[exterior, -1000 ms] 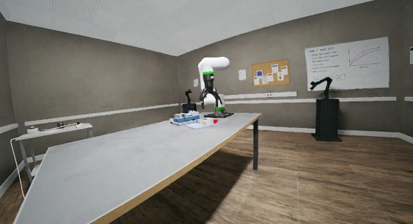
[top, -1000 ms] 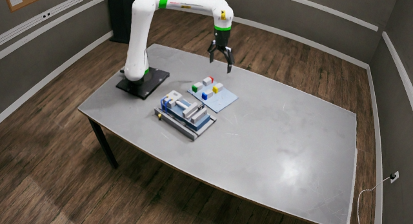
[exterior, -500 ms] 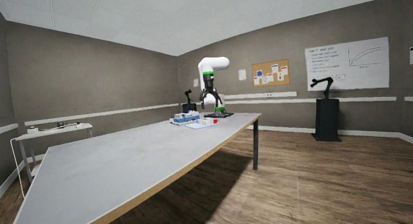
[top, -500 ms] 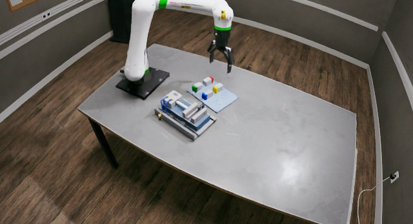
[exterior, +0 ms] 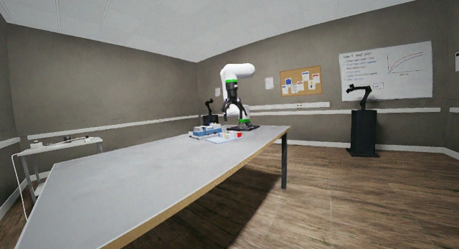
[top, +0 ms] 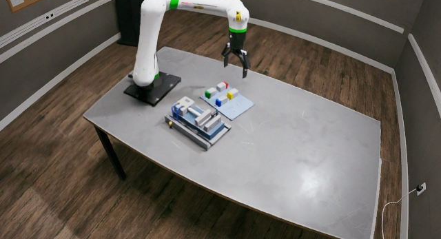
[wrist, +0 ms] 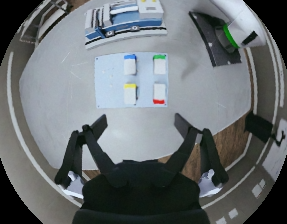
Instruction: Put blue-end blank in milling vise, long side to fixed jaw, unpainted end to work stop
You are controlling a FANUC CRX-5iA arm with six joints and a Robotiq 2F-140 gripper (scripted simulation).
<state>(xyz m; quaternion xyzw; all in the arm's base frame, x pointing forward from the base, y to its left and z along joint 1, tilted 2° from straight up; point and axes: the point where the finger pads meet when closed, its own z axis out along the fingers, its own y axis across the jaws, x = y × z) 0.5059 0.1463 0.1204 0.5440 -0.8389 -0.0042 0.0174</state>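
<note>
Now: the yellow-ended blank 130 mm below my hand, 50 mm to the right of it and 10 mm ahead of it. Also, from my hand: plain end block: 360 mm to the right, 80 mm below, 20 mm ahead; then red-ended blank: 130 mm below, 70 mm behind, 10 mm to the right; then light blue plate: 160 mm below, 90 mm to the right.
</note>
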